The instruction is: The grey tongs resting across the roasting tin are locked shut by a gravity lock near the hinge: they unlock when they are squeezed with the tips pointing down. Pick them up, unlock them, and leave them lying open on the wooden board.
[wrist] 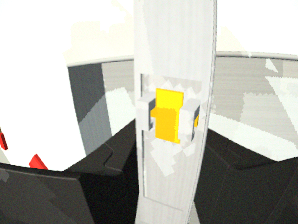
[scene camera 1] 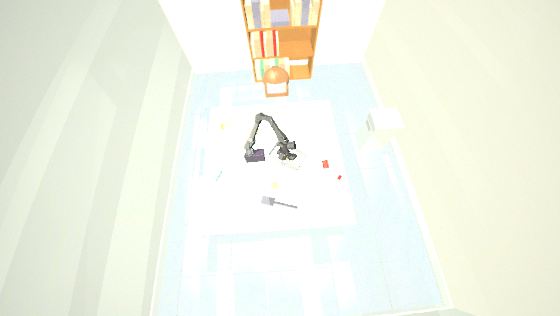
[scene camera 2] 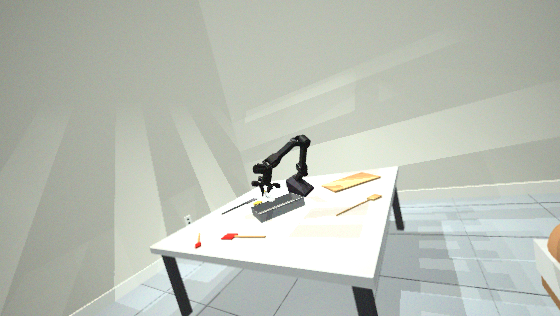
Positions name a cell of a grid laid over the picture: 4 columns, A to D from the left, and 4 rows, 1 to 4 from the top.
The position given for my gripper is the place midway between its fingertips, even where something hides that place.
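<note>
There is a grey roasting tin, which I can see at (scene camera 2: B3) and again at (wrist: D2). I also see a yellow lock piece (wrist: C2), and my own gripper (wrist: C3) is visible to me as well.
</note>
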